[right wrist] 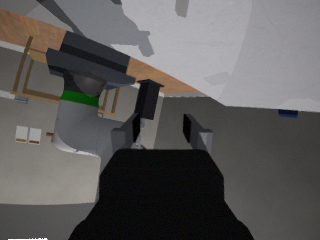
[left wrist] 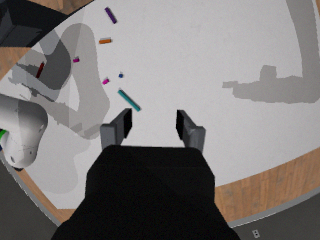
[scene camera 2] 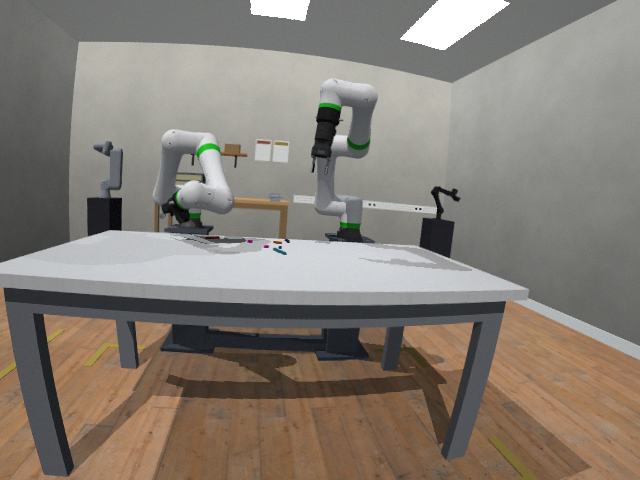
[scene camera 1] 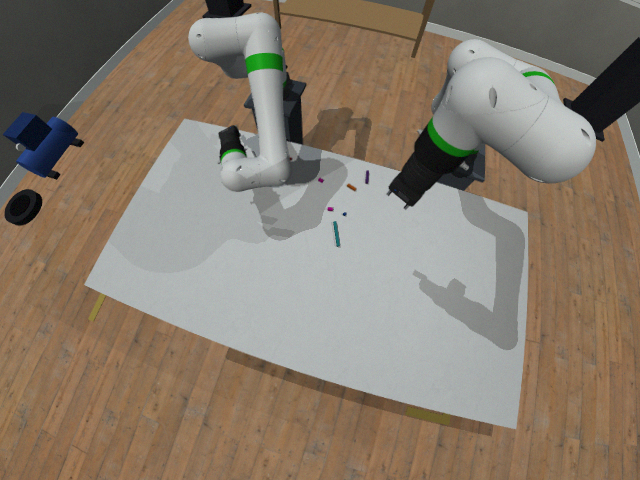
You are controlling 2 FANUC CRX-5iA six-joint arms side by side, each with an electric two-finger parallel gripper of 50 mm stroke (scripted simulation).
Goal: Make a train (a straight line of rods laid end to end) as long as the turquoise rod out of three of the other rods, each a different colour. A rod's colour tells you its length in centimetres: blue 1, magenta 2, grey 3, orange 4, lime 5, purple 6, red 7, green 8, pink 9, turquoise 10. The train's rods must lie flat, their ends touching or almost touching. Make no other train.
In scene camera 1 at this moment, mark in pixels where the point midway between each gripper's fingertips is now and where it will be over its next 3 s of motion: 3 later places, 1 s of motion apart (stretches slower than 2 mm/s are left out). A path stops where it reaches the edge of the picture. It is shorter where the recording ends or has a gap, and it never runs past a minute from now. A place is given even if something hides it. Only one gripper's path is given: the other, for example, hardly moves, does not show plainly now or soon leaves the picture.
My left gripper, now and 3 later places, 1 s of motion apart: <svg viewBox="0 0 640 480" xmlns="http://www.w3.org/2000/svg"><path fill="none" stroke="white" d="M397 199L372 194L350 182L344 168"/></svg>
